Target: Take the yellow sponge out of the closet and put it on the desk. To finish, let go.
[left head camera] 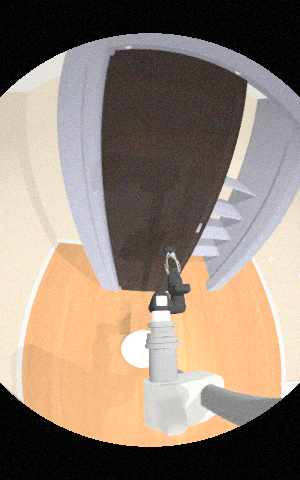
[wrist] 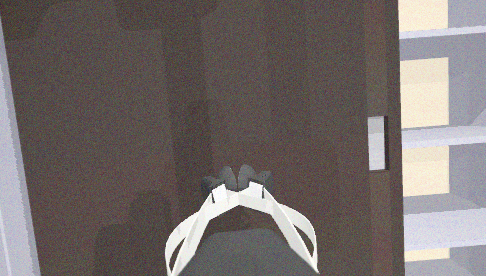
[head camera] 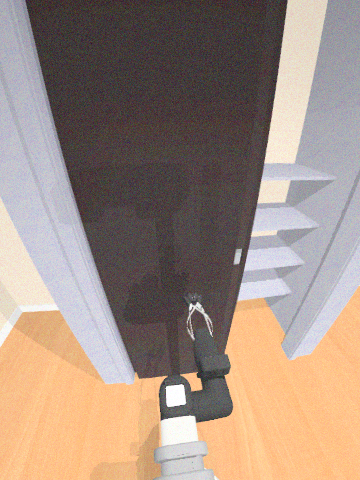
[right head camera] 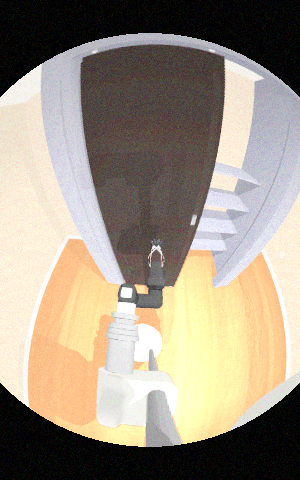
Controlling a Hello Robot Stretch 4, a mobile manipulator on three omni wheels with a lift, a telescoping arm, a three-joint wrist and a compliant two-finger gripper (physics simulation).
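The closet is a tall light grey-blue frame with a dark brown door over its left and middle part. A pale handle is set near the door's right edge. My gripper is shut, its fingertips together with nothing between them. It is in front of the door, left of the handle. The yellow sponge and the desk do not show in these views.
Right of the door the closet is open, with several light shelves. The closet's right side panel stands beyond them. Wood floor lies in front. A white round object is by my arm.
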